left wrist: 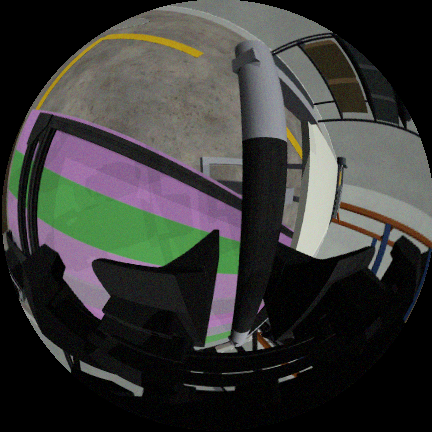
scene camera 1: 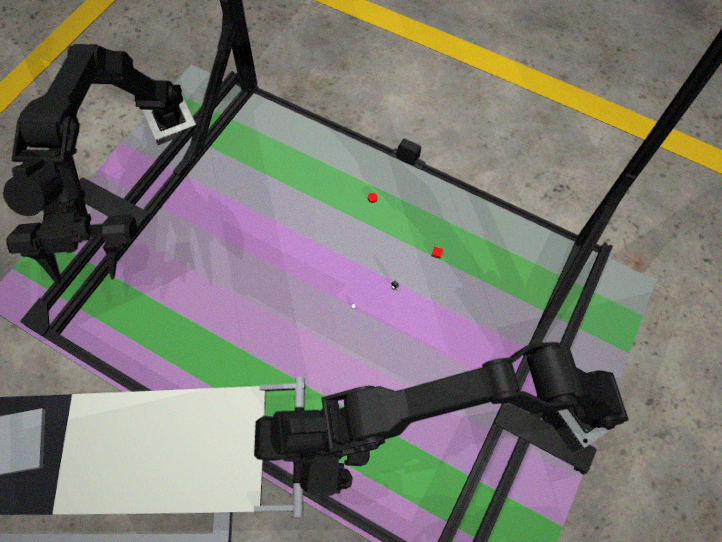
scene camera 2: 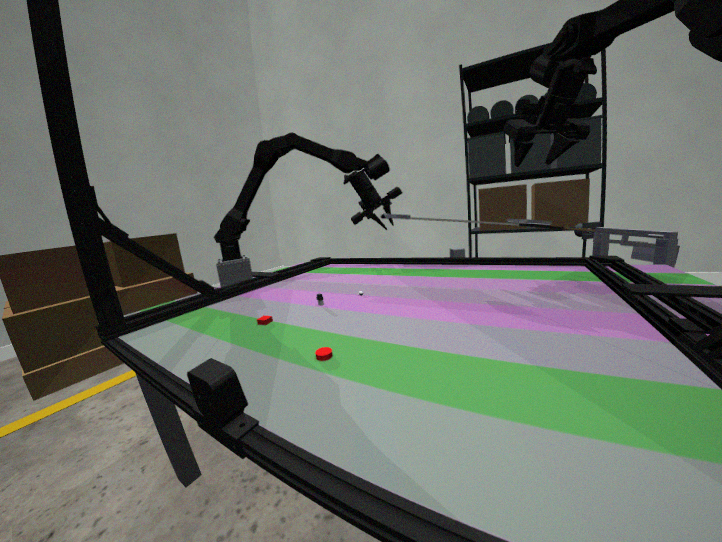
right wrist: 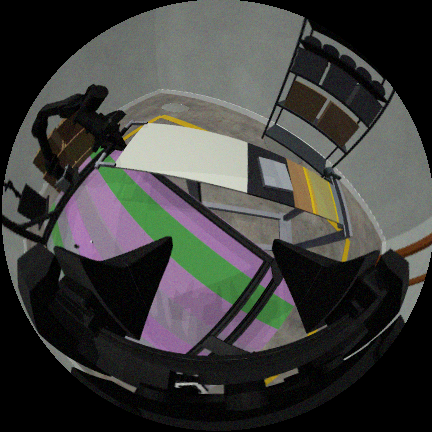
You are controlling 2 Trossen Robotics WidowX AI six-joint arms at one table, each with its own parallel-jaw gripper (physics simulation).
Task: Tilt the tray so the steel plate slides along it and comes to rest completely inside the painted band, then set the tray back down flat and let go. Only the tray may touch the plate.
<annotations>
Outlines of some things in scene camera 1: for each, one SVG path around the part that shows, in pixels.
My left gripper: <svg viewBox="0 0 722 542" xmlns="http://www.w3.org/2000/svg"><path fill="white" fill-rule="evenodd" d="M255 422L254 456L256 459L299 462L300 456L300 458L304 459L300 487L311 495L332 496L340 494L342 489L352 486L353 480L350 471L344 468L344 464L363 466L367 464L370 458L370 451L347 455L347 460L344 463L339 463L339 459L344 457L343 453L329 453L329 450L325 447L319 452L278 455L274 452L270 439L272 417L262 416Z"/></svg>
My right gripper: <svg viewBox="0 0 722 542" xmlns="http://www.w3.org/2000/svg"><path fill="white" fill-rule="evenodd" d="M135 218L131 214L108 216L104 224L90 225L91 215L87 213L84 201L85 192L80 188L74 193L59 196L43 209L42 223L19 224L8 235L6 244L9 253L21 253L22 257L36 260L57 285L60 285L60 272L54 253L72 253L78 249L78 243L88 241L90 237L103 236L104 241L106 241L103 249L106 253L111 279L114 279L119 248L124 243L130 242L137 230Z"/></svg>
A grey steel plate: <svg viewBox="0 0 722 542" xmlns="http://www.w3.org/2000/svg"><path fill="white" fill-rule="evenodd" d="M45 409L41 408L0 416L0 475L44 467Z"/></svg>
</annotations>
